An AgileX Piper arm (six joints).
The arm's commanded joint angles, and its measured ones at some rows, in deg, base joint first. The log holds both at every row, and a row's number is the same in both.
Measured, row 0:
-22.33, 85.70, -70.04, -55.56, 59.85, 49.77
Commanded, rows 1 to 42:
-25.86, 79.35, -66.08, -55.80, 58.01, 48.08
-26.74, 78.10, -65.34, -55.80, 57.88, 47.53
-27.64, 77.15, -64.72, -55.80, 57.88, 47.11
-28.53, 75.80, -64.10, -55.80, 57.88, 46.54
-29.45, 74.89, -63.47, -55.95, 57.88, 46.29
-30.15, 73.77, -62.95, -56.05, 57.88, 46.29
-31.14, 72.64, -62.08, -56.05, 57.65, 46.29
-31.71, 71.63, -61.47, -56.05, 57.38, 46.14
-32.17, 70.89, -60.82, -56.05, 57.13, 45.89
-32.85, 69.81, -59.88, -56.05, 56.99, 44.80
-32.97, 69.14, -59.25, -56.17, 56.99, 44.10
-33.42, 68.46, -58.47, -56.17, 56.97, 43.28
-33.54, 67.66, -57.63, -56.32, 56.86, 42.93
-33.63, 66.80, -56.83, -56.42, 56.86, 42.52
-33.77, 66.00, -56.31, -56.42, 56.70, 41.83
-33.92, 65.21, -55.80, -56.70, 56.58, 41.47
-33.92, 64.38, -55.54, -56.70, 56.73, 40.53
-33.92, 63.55, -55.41, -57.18, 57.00, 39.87
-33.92, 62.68, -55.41, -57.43, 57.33, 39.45
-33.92, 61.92, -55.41, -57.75, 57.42, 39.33
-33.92, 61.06, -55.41, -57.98, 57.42, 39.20
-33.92, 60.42, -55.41, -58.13, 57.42, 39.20
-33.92, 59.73, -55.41, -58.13, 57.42, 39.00
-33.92, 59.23, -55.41, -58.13, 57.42, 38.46
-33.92, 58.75, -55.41, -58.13, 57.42, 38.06
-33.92, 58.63, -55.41, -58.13, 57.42, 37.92
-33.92, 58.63, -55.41, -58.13, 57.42, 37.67
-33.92, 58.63, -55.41, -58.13, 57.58, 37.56
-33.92, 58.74, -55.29, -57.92, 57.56, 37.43
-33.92, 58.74, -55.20, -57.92, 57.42, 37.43
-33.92, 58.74, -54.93, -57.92, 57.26, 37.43
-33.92, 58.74, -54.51, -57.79, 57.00, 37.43
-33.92, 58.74, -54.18, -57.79, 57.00, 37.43
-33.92, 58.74, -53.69, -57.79, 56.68, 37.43
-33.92, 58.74, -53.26, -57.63, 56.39, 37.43
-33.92, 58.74, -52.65, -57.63, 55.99, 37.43
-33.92, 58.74, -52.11, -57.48, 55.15, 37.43
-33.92, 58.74, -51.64, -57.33, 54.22, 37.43
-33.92, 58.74, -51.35, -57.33, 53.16, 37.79
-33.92, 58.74, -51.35, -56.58, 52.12, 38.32
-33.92, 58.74, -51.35, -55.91, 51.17, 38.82
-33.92, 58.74, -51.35, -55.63, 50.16, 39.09
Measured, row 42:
-33.48, 59.05, -51.90, -56.03, 53.14, 37.92
